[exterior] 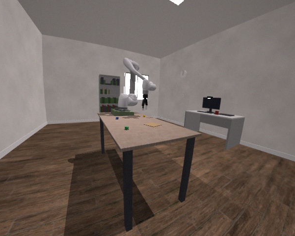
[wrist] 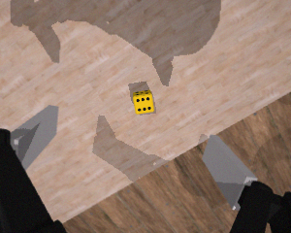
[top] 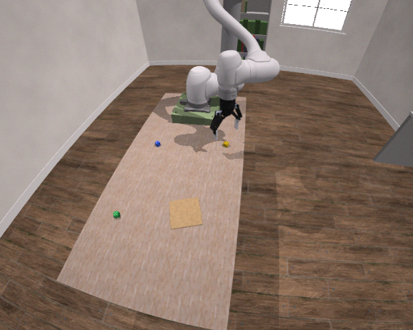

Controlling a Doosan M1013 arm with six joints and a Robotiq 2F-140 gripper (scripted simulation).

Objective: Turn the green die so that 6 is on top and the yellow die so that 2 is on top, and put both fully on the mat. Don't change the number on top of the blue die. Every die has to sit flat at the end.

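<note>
My hand is 48 cm short of the green die, 50 cm to the left of it and 10 cm above it. Also, from my hand: tan mat 43 cm ahead, 18 cm to the right, 11 cm below; blue die 41 cm to the right, 10 cm below; yellow die 1 cm behind, 10 cm below.
</note>
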